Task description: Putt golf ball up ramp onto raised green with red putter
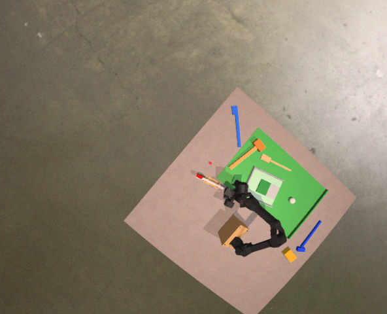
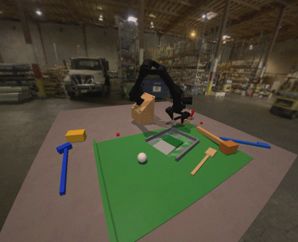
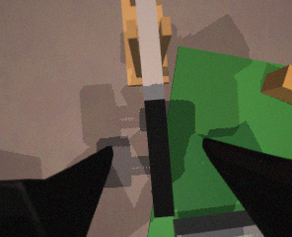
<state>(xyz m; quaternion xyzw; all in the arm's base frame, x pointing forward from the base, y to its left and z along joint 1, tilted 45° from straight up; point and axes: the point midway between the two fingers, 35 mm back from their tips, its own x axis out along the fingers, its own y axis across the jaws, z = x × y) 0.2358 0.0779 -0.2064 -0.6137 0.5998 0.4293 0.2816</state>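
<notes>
Right now the red putter is 30 mm behind my gripper tip, 110 mm to the left of it and 20 mm above it. Round my gripper tip: green mat: 240 mm ahead, 250 mm to the right, 30 mm below; wooden rack: 30 mm behind, 130 mm to the left; white golf ball: 230 mm ahead, 430 mm to the right, 10 mm below.
</notes>
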